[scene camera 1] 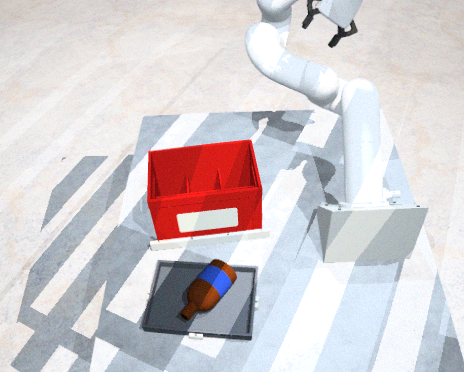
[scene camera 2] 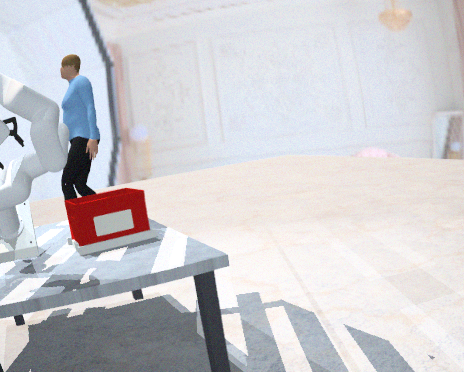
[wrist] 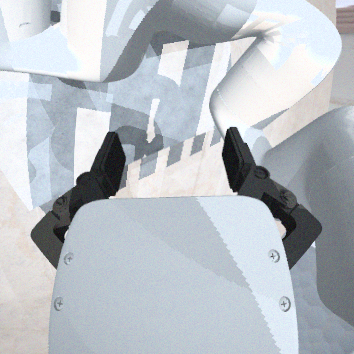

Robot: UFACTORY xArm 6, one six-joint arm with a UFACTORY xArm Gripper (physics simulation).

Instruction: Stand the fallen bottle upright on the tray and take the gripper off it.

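Where they show: gripper, fingertip midpoint: (scene camera 1: 316, 37) (scene camera 2: 13, 156) (wrist: 171, 141); arm's base, link origin: (scene camera 1: 363, 206) (scene camera 2: 9, 226).
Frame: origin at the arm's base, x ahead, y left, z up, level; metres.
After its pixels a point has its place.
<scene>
A brown bottle (scene camera 1: 204, 294) @[z -0.044, x 0.405, y 0.176 m] with a blue label lies on its side on the dark grey tray (scene camera 1: 165, 322) @[z -0.112, x 0.505, y 0.201 m] in scene camera 1. Its neck points toward the tray's front left and its base toward the back right. The bottle and the tray do not show in scene camera 2 or in the wrist view. My gripper (scene camera 1: 318, 36) @[z 0.256, x 0.049, y -0.397 m] (wrist: 171, 141) @[z 0.256, x 0.049, y -0.397 m] is open and empty, high up and far from the bottle, beyond the arm's base at the top of the scene camera 1 view.
A red crate (scene camera 1: 205, 197) @[z 0.050, x 0.385, y -0.033 m] (scene camera 2: 110, 216) @[z -0.009, x 0.383, y -0.219 m] with dividers stands behind the tray, with a low white strip (scene camera 1: 210, 240) @[z -0.099, x 0.386, y -0.022 m] along its front. The arm's grey base block (scene camera 1: 372, 235) @[z -0.013, x -0.001, y 0.084 m] stands to the right. A person (scene camera 2: 80, 112) in a blue top stands beyond the table (scene camera 2: 215, 260) @[z -0.127, x 0.556, y -0.618 m].
</scene>
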